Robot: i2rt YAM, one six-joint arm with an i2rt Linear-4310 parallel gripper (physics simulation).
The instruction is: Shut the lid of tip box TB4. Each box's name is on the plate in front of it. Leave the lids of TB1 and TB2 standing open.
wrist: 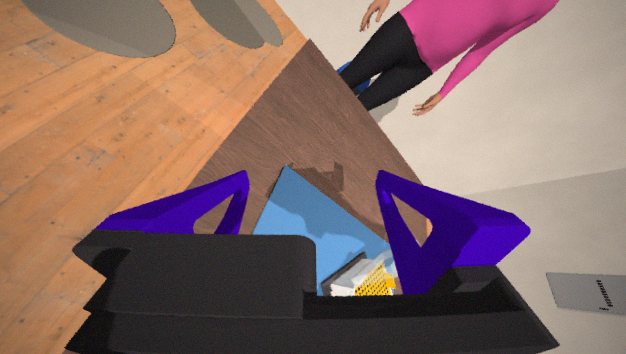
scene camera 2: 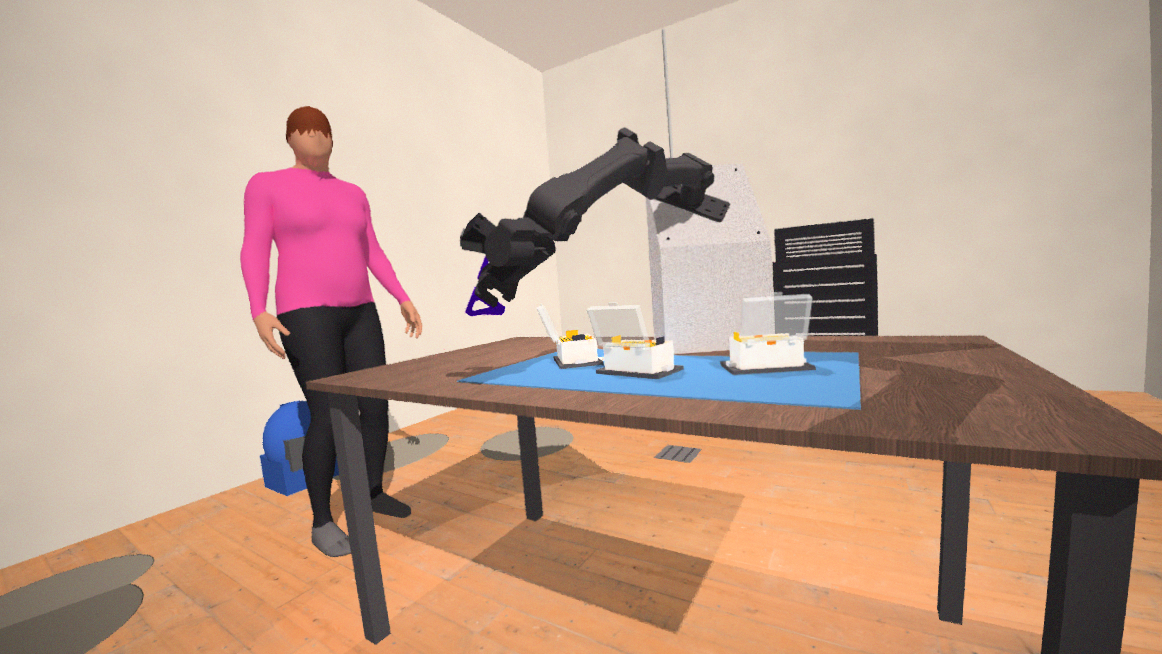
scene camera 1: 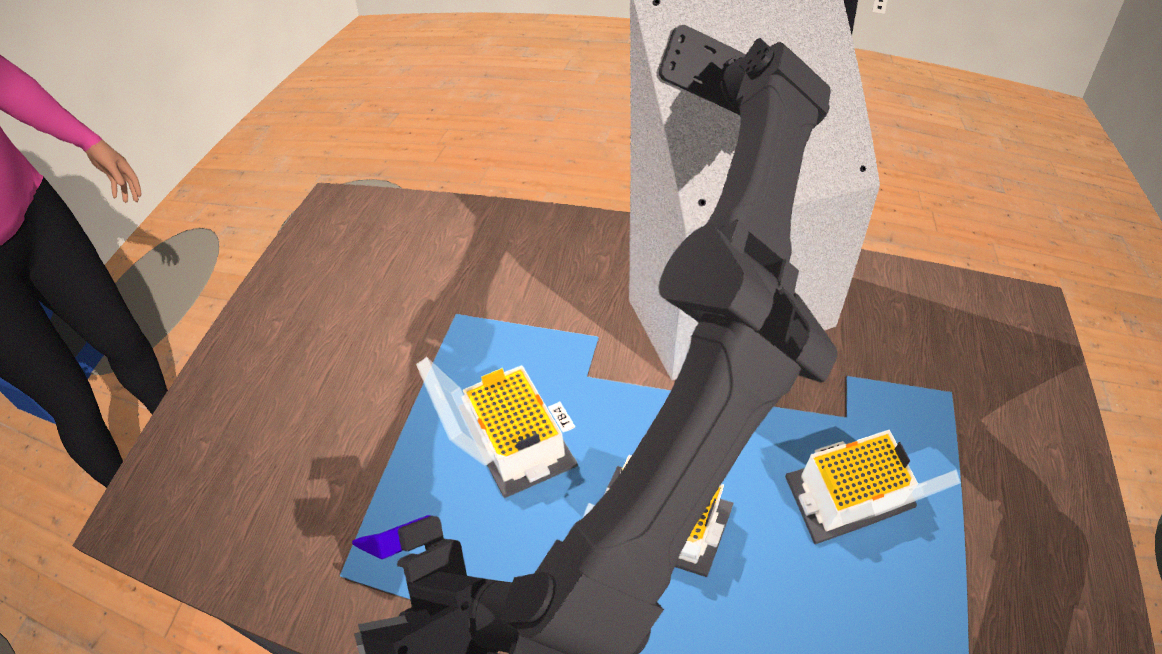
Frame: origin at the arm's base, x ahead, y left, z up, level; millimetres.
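Where they show: gripper, fingertip midpoint: (wrist: 312,177) (scene camera 2: 473,296) (scene camera 1: 368,589); arm's base, origin of the base link: (scene camera 2: 690,201) (scene camera 1: 742,85).
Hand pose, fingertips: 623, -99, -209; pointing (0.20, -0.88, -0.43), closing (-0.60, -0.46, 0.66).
Observation:
Things, the pixels of their top centre, and the offset from my fingertips, as dx, dy, dz. "pt": a spot on its surface instead. Level surfaces: height alone.
- Tip box TB4, middle of its top: (scene camera 1: 518,405) (wrist: 379,301) (scene camera 2: 579,335) -313, -44, -119
- partly hidden box, surface spot: (wrist: 372,282) pt -220, -35, -82
- middle box, middle of its top: (scene camera 2: 640,339) -291, +171, -119
- right box, middle of its top: (scene camera 1: 862,459) (scene camera 2: 762,334) -431, +376, -119
- blue mat, its level: dz -185
- brown table, its level: dz -189
Tip box TB4 (scene camera 1: 512,412) (scene camera 2: 576,350) has its name plate (scene camera 1: 561,415) beside it and a yellow perforated rack. Its clear lid (scene camera 1: 439,398) (scene camera 2: 546,323) stands open, leaning outward. A partly hidden box (wrist: 372,282), apparently TB4, shows low in the wrist view. The middle box (scene camera 1: 704,519) (scene camera 2: 638,357) is largely behind the arm in scene camera 1; its lid (scene camera 2: 616,322) stands open. The right box (scene camera 1: 866,479) (scene camera 2: 766,354) has its lid (scene camera 1: 935,485) (scene camera 2: 776,315) open. I cannot read their names. My gripper (scene camera 2: 478,285) (wrist: 312,177) is open and empty, high at the mat's left front, apart from TB4.
The blue mat (scene camera 1: 821,601) (scene camera 2: 829,381) lies on the brown table (scene camera 1: 284,324) (scene camera 2: 918,394). A speckled grey pedestal (scene camera 1: 829,223) (scene camera 2: 707,288) stands behind the boxes. My forearm (scene camera 1: 674,454) crosses over the middle box in scene camera 1. A person (scene camera 1: 20,190) (scene camera 2: 313,235) (wrist: 460,35) stands left of the table.

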